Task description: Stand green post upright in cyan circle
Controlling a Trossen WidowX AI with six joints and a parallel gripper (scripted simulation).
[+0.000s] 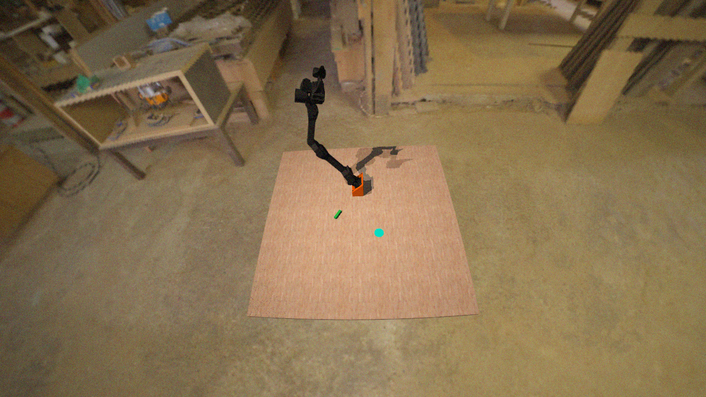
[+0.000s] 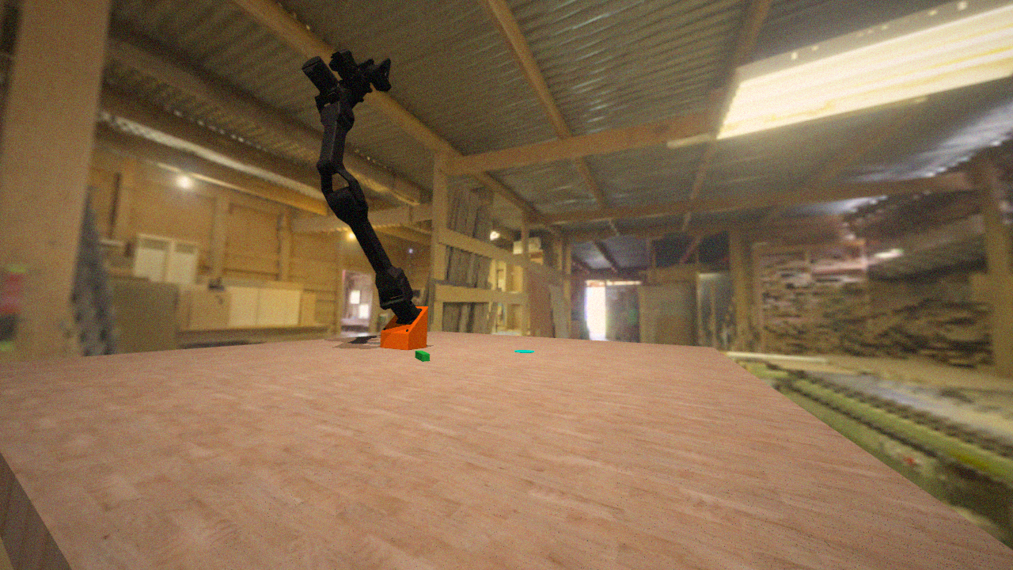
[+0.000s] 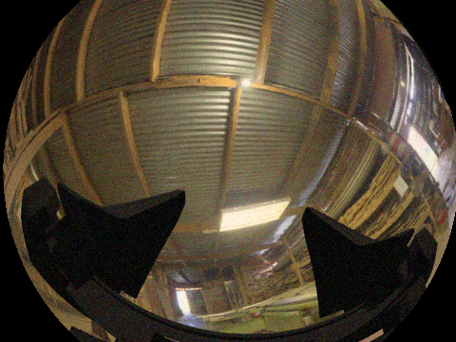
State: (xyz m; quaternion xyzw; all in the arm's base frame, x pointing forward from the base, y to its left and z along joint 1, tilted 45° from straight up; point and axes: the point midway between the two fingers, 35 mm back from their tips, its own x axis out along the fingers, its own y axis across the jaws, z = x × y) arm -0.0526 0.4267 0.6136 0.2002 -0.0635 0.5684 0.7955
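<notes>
The green post lies 850 mm below my gripper tip, 230 mm ahead of it and 20 mm to the right of it. From my gripper tip the other things lie so: cyan circle 860 mm below, 370 mm ahead, 250 mm to the left.
</notes>
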